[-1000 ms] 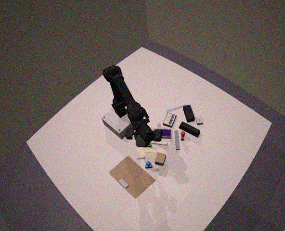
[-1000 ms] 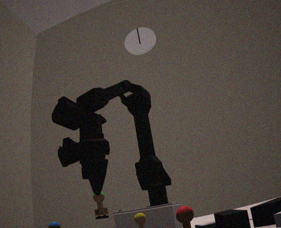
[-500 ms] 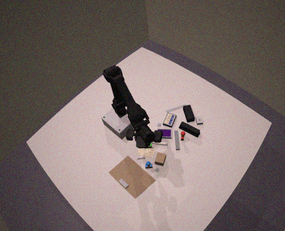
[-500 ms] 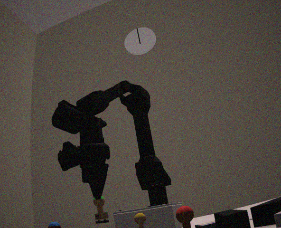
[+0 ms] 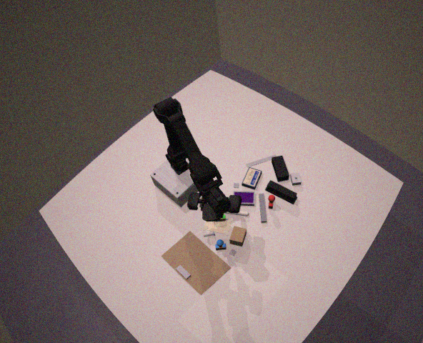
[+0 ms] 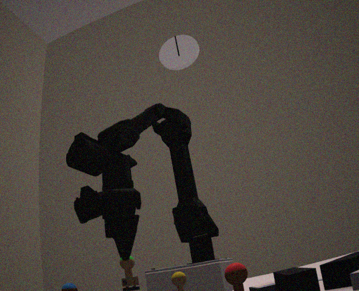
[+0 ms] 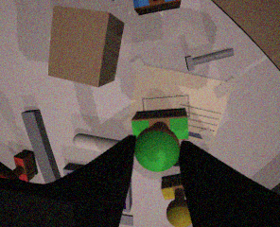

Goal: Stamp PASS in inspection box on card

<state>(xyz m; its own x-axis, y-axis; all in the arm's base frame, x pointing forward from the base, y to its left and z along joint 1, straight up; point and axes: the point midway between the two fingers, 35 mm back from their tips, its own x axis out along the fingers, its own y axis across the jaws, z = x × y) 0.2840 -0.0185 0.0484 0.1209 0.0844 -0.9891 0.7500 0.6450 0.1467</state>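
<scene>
The pale card lies 10 mm behind my gripper tip, 10 mm to the right of it and 100 mm below it. Also, from my gripper tip: wooden block (90 mm ahead, 10 mm to the left, 70 mm below); green stamp (30 mm below); pen (30 mm behind, 60 mm to the left, 90 mm below).
</scene>
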